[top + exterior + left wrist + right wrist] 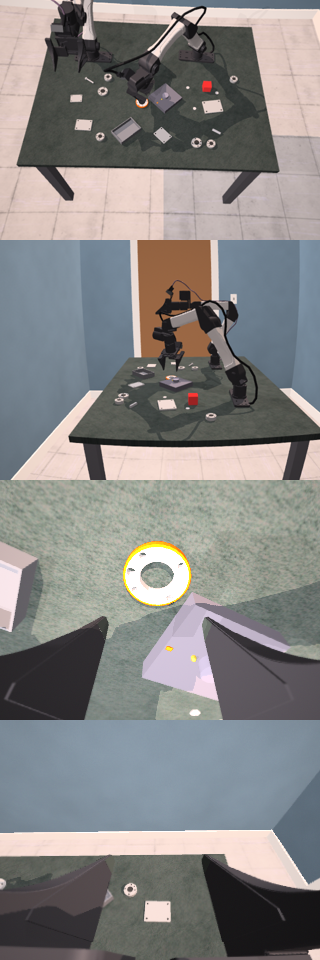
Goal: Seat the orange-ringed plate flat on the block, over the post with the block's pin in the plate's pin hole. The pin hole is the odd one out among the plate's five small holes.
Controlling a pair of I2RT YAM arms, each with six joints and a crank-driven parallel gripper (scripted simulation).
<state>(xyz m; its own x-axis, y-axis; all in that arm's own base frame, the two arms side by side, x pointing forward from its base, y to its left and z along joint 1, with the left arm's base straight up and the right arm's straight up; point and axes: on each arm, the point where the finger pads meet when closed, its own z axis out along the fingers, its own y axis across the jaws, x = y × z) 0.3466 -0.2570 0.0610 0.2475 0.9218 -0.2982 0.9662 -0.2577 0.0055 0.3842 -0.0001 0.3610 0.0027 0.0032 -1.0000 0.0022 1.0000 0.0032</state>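
Now: left hand 6 cm above the orange-ringed plate, 1 cm to the left of it and 1 cm past it. Also, from my left hand: bolt (30 cm to the right, 15 cm behind, 6 cm below); then grey tray (16 cm ahead, 9 cm to the right, 5 cm below); then grey-purple block (9 cm to the left, 4 cm below, 1 cm behind).
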